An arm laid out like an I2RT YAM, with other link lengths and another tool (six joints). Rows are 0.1 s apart.
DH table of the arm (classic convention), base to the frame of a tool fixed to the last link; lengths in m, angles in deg. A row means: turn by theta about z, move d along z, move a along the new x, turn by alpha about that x. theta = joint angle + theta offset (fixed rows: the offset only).
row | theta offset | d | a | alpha
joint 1 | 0 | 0.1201 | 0.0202 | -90
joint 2 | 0 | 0 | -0.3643 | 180
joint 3 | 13.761 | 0 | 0.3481 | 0
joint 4 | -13.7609 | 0.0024 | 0.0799 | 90
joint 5 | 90 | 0.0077 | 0 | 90
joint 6 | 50.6 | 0.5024 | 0.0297 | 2.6
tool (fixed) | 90 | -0.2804 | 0 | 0
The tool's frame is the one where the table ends.
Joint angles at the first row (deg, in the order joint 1, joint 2, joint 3, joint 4, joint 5, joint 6):
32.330 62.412 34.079 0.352 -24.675 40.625
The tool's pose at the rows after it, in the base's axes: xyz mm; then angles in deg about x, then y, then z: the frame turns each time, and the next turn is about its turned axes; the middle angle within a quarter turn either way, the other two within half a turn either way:
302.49, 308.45, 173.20, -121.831, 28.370, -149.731
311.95, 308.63, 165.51, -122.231, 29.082, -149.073
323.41, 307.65, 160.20, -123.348, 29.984, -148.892
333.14, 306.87, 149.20, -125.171, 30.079, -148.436
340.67, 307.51, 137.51, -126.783, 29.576, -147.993
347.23, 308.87, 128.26, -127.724, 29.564, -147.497
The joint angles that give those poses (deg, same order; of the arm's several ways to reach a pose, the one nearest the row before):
31.428 65.545 33.683 1.647 -25.562 40.430
30.944 67.435 33.476 3.701 -25.188 40.654
30.508 69.340 34.217 4.319 -24.295 39.872
30.109 71.849 35.019 4.492 -23.730 38.659
29.804 74.459 35.846 4.607 -23.643 37.544
29.729 76.515 36.204 5.543 -23.254 37.265

